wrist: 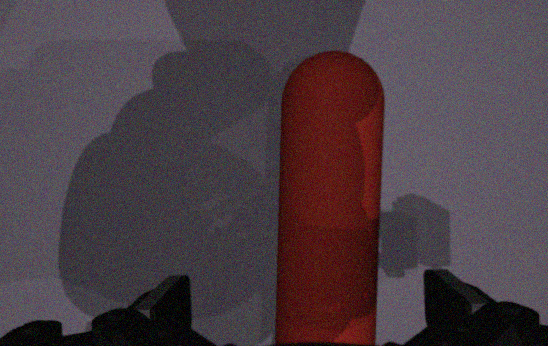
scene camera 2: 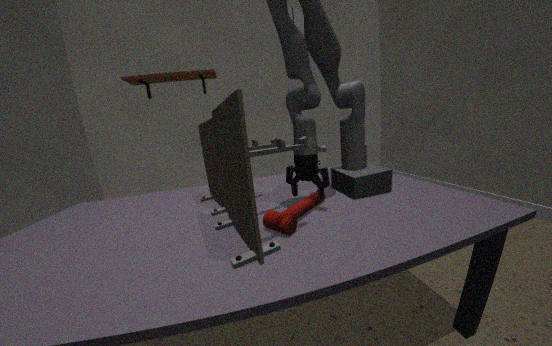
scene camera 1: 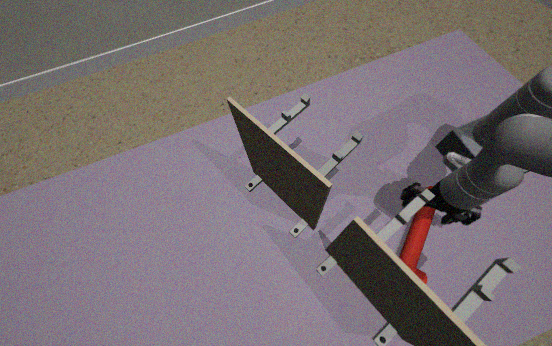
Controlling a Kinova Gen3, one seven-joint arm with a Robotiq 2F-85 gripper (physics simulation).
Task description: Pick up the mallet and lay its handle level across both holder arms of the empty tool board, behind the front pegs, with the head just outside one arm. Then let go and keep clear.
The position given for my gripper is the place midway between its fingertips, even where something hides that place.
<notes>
My gripper (scene camera 1: 423,213) is open, with nothing in its grasp. Also in view: a red mallet (scene camera 1: 415,239). I also see a tool board (scene camera 1: 305,190) and a tool board (scene camera 1: 407,304).
The red mallet shows as well in the wrist view (wrist: 332,111) and in scene camera 2 (scene camera 2: 285,222). My gripper is seen too in the wrist view (wrist: 305,298) and in scene camera 2 (scene camera 2: 307,197).
</notes>
